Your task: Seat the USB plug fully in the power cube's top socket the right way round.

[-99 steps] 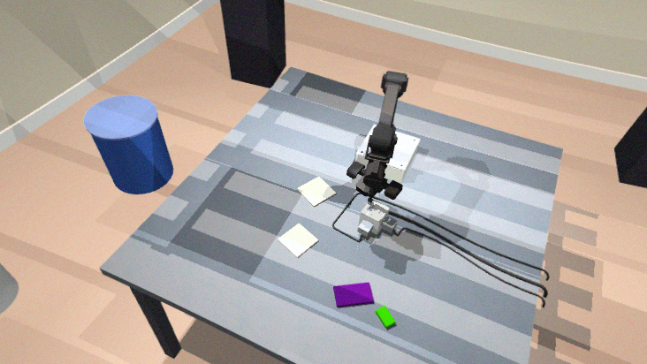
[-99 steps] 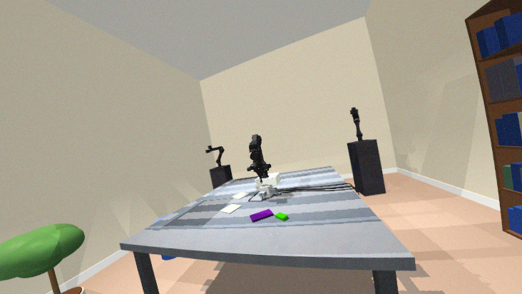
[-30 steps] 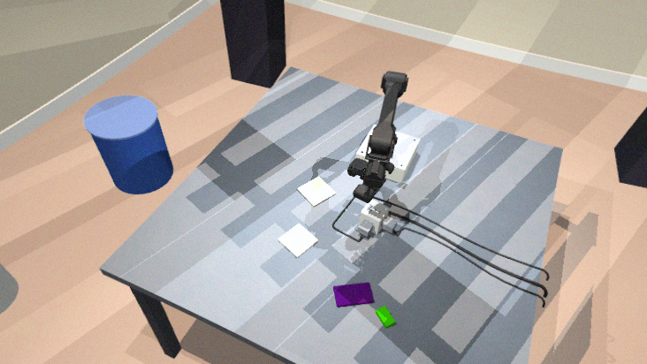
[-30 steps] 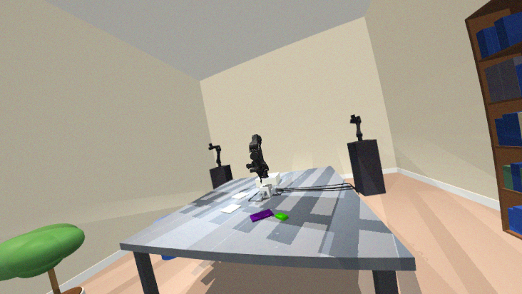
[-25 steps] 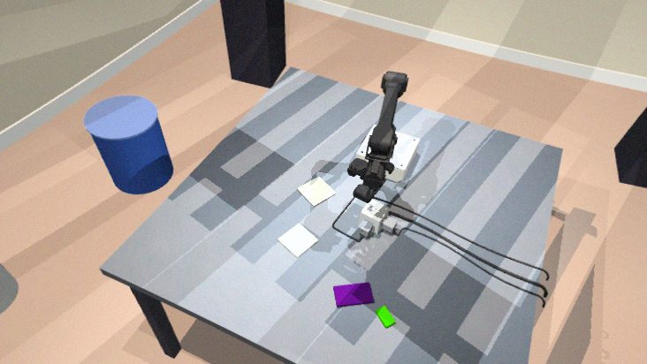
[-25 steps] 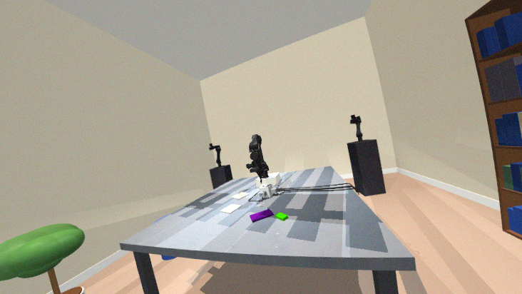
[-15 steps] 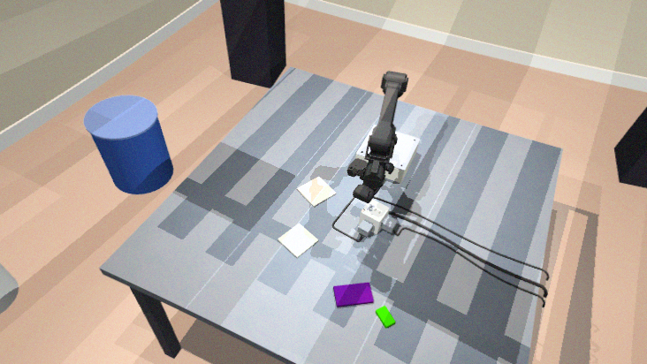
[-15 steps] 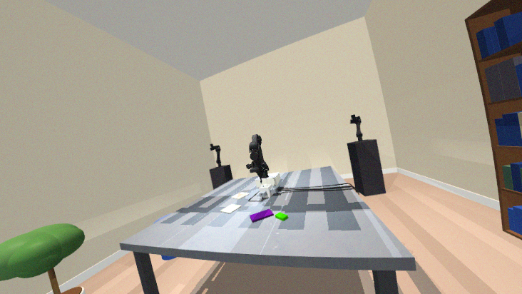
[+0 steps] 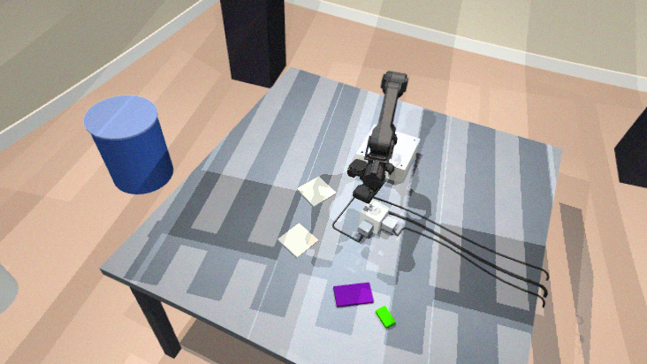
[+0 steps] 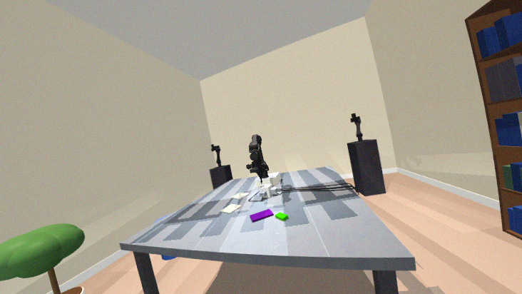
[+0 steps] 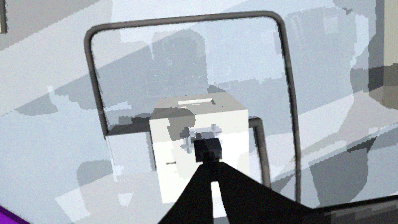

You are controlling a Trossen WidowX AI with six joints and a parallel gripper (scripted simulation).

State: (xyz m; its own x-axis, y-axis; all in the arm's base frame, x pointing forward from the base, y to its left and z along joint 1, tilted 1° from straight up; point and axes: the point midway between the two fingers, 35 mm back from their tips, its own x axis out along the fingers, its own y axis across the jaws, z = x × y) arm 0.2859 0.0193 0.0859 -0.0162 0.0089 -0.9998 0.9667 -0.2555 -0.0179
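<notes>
Right now my gripper tip is 10 mm above the USB plug. From my gripper tip the other things lie so: purple block: 310 mm ahead, 130 mm below, 30 mm to the left; green block: 350 mm ahead, 140 mm to the left, 120 mm below.
</notes>
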